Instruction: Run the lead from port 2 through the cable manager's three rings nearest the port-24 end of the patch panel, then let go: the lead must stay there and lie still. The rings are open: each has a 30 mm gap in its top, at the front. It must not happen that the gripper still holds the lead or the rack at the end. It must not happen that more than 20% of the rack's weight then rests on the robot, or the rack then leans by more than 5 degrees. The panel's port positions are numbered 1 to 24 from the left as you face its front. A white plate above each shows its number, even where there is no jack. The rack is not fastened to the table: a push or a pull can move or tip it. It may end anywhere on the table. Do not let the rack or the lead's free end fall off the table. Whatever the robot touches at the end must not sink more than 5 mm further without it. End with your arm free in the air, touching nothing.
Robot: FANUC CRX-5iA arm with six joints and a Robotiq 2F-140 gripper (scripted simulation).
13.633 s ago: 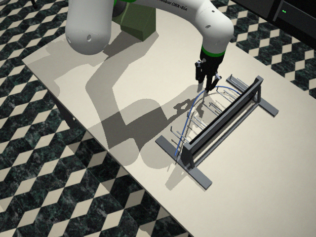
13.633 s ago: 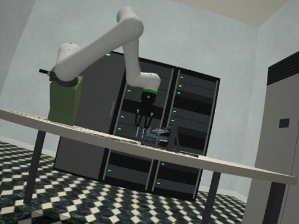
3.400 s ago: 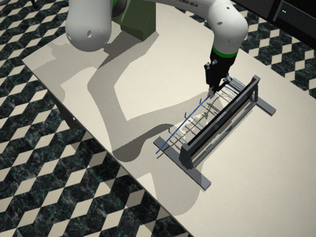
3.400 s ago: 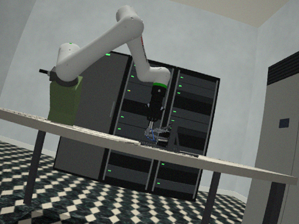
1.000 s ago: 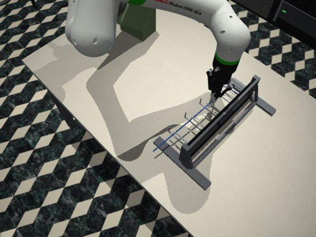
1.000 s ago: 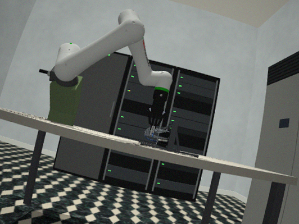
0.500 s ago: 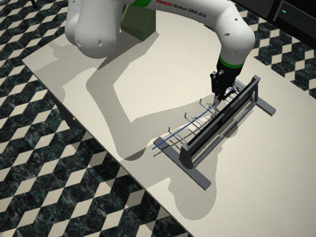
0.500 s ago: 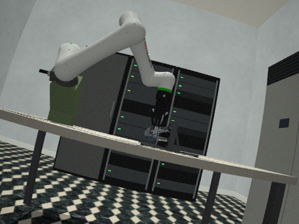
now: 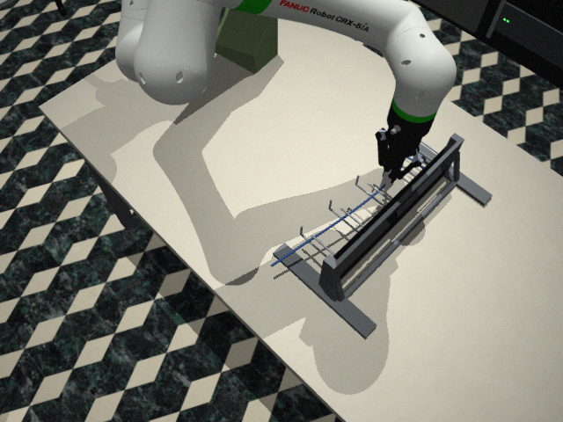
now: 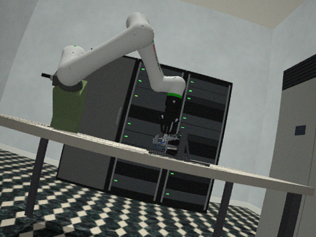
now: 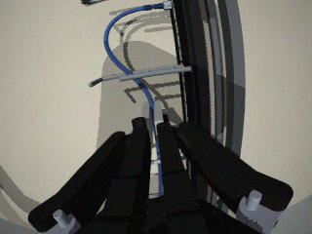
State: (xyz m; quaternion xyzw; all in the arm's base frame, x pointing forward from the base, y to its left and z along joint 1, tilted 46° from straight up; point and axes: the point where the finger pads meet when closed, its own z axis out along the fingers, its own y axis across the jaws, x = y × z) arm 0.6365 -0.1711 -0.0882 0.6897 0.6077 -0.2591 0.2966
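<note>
Right now the dark grey rack is 6 cm to the right of my hand, 5 cm ahead of it and 2 cm below it.
</note>
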